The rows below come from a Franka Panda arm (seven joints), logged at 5 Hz.
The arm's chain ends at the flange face. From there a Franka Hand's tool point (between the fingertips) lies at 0.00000 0.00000 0.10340 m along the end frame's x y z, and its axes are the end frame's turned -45 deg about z.
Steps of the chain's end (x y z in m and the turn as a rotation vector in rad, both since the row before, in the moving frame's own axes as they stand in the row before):
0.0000 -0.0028 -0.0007 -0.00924 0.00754 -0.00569
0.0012 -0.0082 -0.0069 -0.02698 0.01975 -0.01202
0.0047 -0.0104 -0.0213 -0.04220 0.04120 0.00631
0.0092 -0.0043 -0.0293 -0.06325 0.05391 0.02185
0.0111 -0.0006 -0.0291 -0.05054 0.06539 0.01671
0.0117 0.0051 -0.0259 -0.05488 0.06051 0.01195
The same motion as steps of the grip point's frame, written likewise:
0.0019 -0.0008 -0.0007 -0.01187 -0.00120 -0.00569
0.0061 -0.0015 -0.0070 -0.03304 -0.00511 -0.01202
0.0106 0.0021 -0.0215 -0.05897 -0.00071 0.00631
0.0088 0.0120 -0.0297 -0.08284 -0.00660 0.02185
0.0093 0.0159 -0.0295 -0.08197 0.01050 0.01671
0.0050 0.0203 -0.0262 -0.08159 0.00398 0.01195

